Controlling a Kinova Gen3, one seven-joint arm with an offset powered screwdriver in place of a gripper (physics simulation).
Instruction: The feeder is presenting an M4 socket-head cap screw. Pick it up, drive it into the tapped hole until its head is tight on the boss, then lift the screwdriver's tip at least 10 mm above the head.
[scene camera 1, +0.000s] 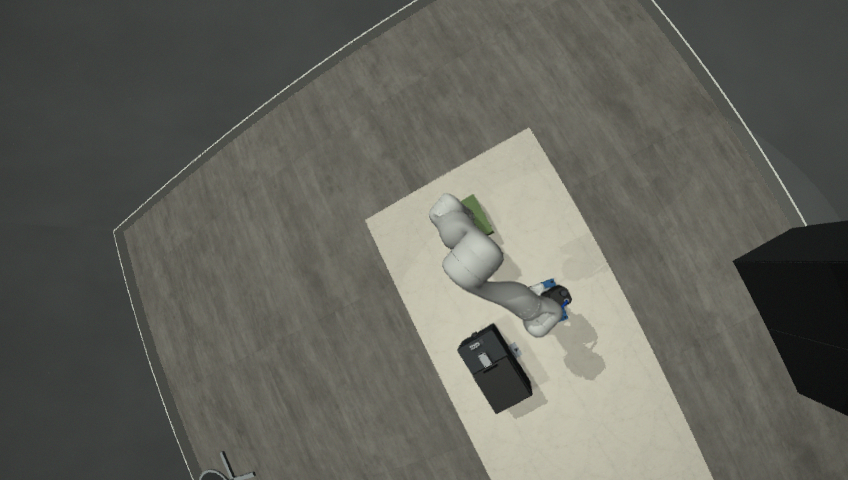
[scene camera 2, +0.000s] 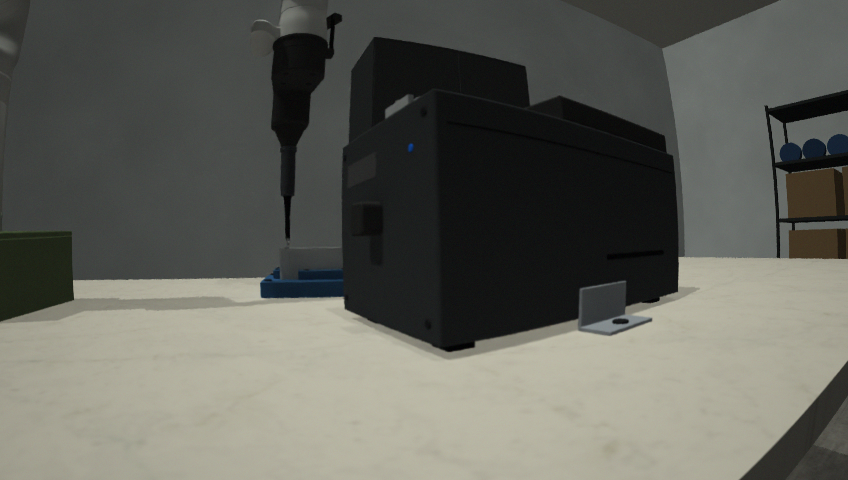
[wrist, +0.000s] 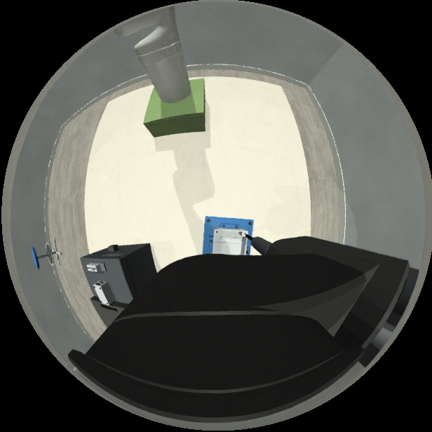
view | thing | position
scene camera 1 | black screw feeder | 495, 349
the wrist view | black screw feeder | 139, 259
